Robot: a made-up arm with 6 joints. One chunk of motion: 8 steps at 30 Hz.
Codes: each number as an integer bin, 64 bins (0 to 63) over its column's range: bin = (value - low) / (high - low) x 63, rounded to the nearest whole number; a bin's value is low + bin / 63 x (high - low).
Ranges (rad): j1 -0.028..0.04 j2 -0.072..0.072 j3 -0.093..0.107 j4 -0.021..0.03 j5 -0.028..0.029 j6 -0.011..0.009
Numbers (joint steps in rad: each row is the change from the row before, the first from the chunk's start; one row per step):
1: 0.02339 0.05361 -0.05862 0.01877 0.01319 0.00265
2: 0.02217 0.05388 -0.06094 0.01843 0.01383 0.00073
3: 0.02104 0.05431 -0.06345 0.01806 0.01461 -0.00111
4: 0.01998 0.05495 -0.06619 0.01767 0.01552 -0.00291
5: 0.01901 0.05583 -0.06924 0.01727 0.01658 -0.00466
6: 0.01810 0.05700 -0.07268 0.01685 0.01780 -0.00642
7: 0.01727 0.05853 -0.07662 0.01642 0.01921 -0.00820
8: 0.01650 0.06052 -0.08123 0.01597 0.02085 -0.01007
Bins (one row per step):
1: 48 55 11 49 46 43
2: 46 55 10 49 46 37
3: 45 55 9 48 47 31
4: 44 56 8 48 48 25
5: 44 56 7 47 49 20
6: 43 56 6 47 51 14
7: 42 57 5 46 52 9
8: 41 58 4 46 54 3

